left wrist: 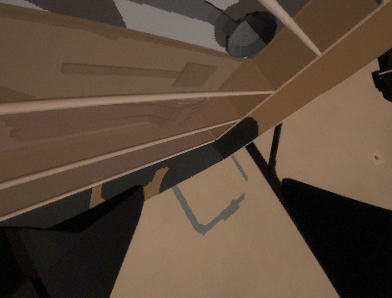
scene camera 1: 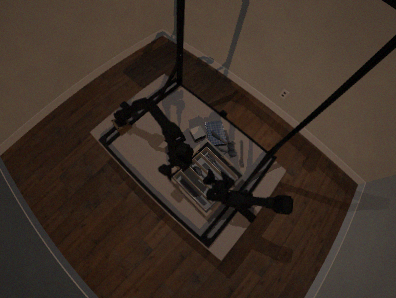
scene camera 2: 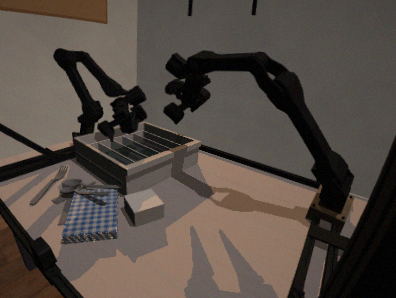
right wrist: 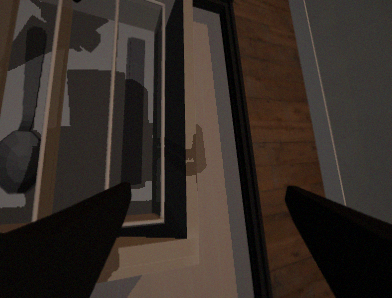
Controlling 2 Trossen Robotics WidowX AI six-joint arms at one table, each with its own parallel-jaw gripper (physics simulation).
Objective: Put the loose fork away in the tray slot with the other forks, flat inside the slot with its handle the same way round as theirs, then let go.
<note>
My left gripper (scene camera 2: 122, 136) is open, holding nothing. My right gripper (scene camera 2: 183, 117) is open and holds nothing. I also see a wooden cutlery tray (scene camera 1: 189, 175).
My left gripper is seen too in the left wrist view (left wrist: 212, 188). My right gripper shows as well in the right wrist view (right wrist: 209, 191). The wooden cutlery tray shows as well in the left wrist view (left wrist: 97, 97) and in the right wrist view (right wrist: 79, 117).
</note>
